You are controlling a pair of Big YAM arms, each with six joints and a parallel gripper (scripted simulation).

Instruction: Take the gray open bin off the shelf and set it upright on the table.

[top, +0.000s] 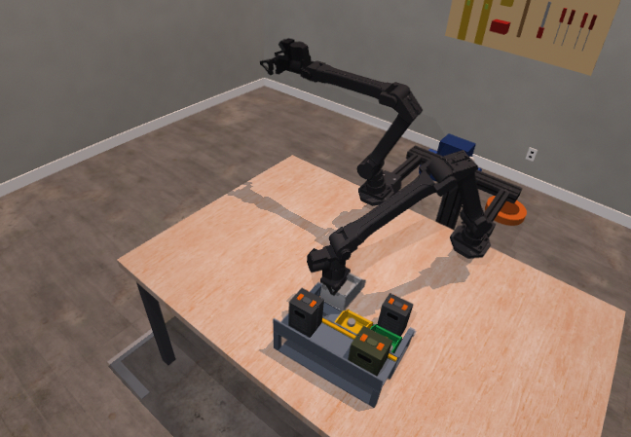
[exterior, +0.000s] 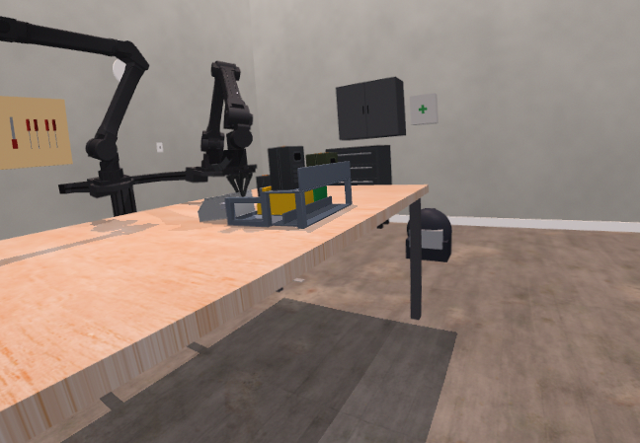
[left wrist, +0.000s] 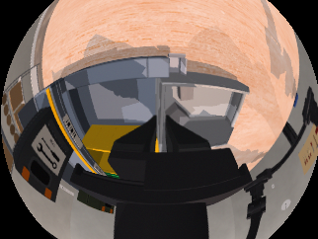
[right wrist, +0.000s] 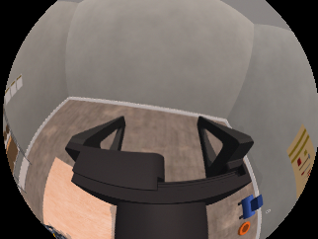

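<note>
Now: left hand 8 cm past the gray open bin, 1 cm to the left of it and 4 cm above it. The rest, counted from my left hand: yellow bin 7 cm ahead, 13 cm to the left, 4 cm below; then gray shelf 10 cm ahead, 14 cm to the left, 2 cm below; then green bin 5 cm ahead, 24 cm to the left, 4 cm below.
</note>
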